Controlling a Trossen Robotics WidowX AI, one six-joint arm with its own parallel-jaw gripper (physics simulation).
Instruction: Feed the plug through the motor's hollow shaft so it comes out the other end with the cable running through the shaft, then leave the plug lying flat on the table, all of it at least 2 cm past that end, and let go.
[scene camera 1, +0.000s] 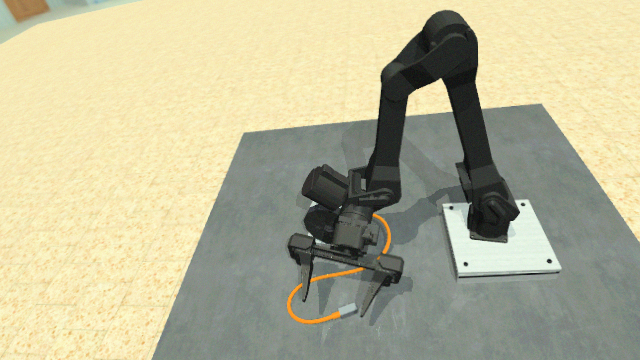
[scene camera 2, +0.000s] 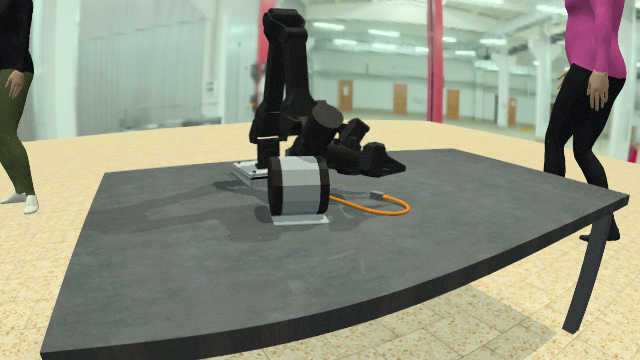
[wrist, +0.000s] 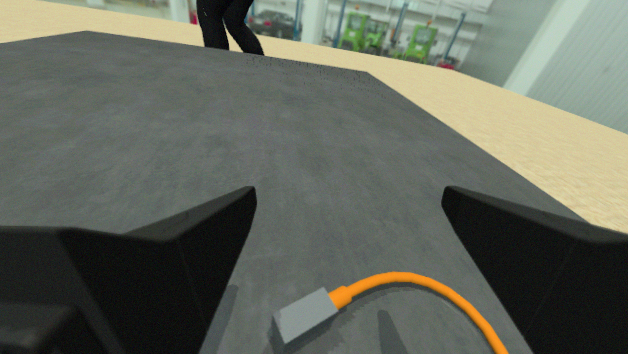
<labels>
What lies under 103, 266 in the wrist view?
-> My gripper.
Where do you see my gripper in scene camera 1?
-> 332, 309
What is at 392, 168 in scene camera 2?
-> My gripper.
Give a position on a grey plug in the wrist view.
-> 300, 320
</labels>
